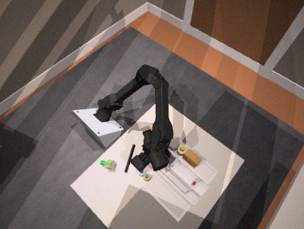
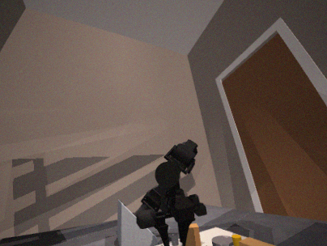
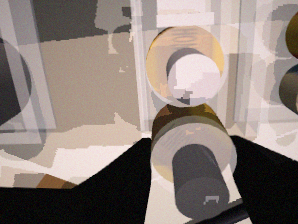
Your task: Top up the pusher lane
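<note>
Now: the black rod 8 cm behind my gripper tip, 6 cm to the right of it and 4 cm below it. From my gripper tip the other things lie so: clear lane rack: 16 cm ahead, 2 cm to the left, 3 cm below; yellow-lidded jar: 8 cm ahead, 13 cm to the left; grey round thing: 3 cm ahead, 13 cm to the left, 2 cm below.
</note>
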